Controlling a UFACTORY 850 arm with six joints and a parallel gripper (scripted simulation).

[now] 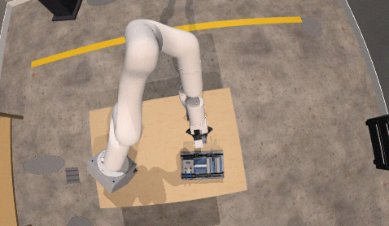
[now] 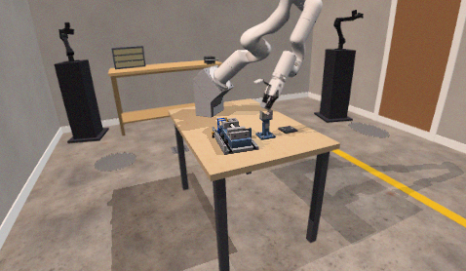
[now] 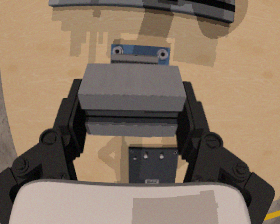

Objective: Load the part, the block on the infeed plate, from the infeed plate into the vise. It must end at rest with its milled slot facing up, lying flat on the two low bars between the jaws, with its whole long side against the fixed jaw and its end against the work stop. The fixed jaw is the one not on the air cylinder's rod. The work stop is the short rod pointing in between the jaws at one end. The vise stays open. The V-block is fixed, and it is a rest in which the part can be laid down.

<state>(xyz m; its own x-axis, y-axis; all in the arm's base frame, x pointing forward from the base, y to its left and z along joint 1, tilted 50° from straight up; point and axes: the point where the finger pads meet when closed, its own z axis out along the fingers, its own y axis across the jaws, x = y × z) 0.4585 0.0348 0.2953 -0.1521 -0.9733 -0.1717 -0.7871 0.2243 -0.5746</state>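
Now: the part right at my hand. Also, from my hand: white cylinder rod (20 mm ahead, 200 mm to the right, 120 mm below); then work stop (100 mm ahead, 140 mm to the right, 110 mm below); then grey vise jaw (70 mm ahead, 190 mm to the right, 120 mm below).
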